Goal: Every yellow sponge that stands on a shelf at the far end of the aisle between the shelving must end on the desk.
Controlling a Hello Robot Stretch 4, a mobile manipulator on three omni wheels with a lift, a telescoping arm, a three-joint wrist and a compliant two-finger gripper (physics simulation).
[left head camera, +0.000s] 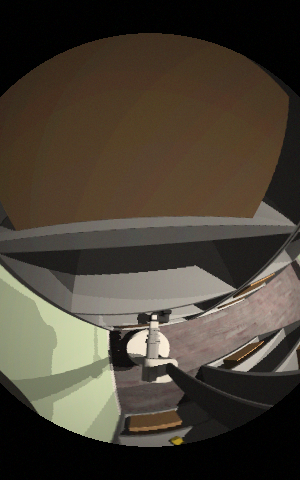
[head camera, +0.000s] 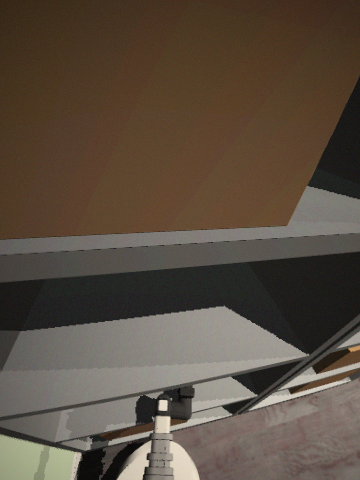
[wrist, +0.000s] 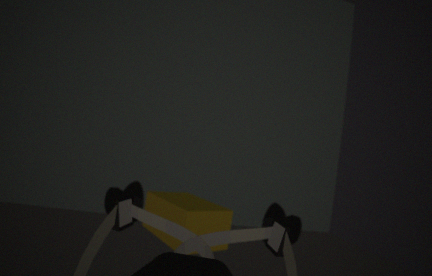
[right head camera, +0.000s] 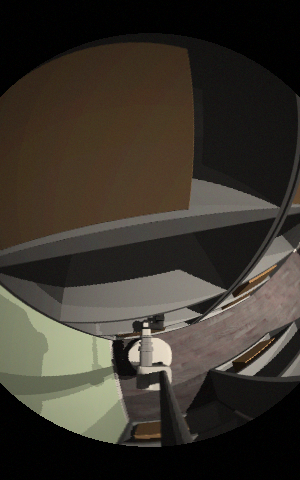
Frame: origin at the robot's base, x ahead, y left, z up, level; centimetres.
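Seen in the pictures: gripper, fingertip midpoint: [wrist: 203, 208].
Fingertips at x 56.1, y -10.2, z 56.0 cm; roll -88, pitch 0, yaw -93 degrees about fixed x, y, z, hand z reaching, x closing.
A point is followed by its place in that frame.
A yellow sponge [wrist: 210, 224] {z 53.6, x 59.9, y -11.3 cm} lies on a dark shelf surface in the wrist view, partly hidden behind the finger linkages. My gripper [wrist: 203, 208] {z 56.0, x 56.1, y -10.2 cm} is open. In that view the sponge shows in the gap between the fingertips, nearer the left one, and no finger grips it. Another patch of yellow, a small sponge [left head camera: 177, 440], shows on a shelf at the bottom edge of the left head view. The fingers are hard to make out in the head views, where the wrist reaches the lower shelving. The desk does not show.
Grey shelving [head camera: 150, 262] {z 139.9, x 22.7, y 2.1 cm} [left head camera: 125, 237] {z 140.5, x 21.1, y 10.2 cm} stands close in front, with a large brown box [head camera: 150, 125] {z 151.3, x 24.8, y 2.1 cm} [left head camera: 150, 125] {z 153.3, x 23.6, y 8.0 cm} [right head camera: 100, 140] {z 153.4, x 25.6, y -2.0 cm} on an upper shelf. A pale green wall [left head camera: 60, 340] {z 95.4, x 0.0, y 41.7 cm} [right head camera: 60, 370] {z 89.5, x -12.7, y 39.1 cm} is at the left. More shelving with brown boxes lines the wooden floor [head camera: 300, 425] {z -2.7, x 28.4, y -88.1 cm} of the aisle.
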